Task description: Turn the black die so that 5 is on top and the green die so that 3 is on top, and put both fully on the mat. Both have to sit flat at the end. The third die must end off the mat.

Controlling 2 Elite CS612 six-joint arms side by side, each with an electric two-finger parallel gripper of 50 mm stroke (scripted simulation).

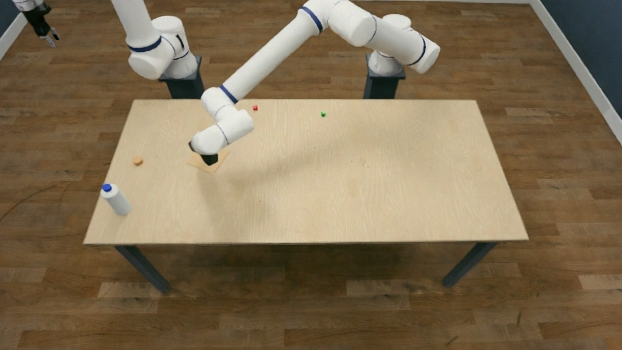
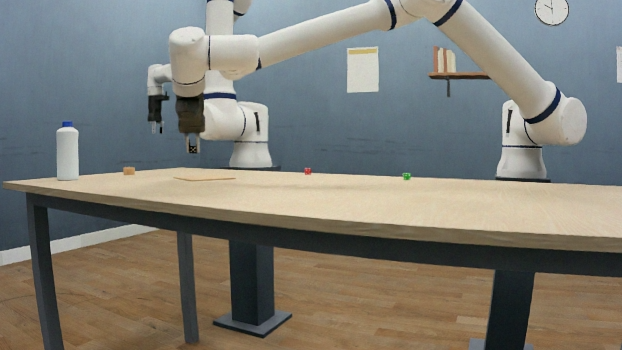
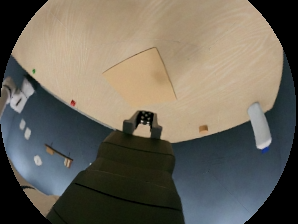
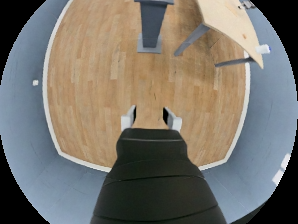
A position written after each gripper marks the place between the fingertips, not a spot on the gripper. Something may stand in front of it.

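Note:
There's the left gripper (image 3: 146, 117) to be seen, the right gripper (image 4: 149, 111) as well, and then a white bottle (image 2: 67, 137).

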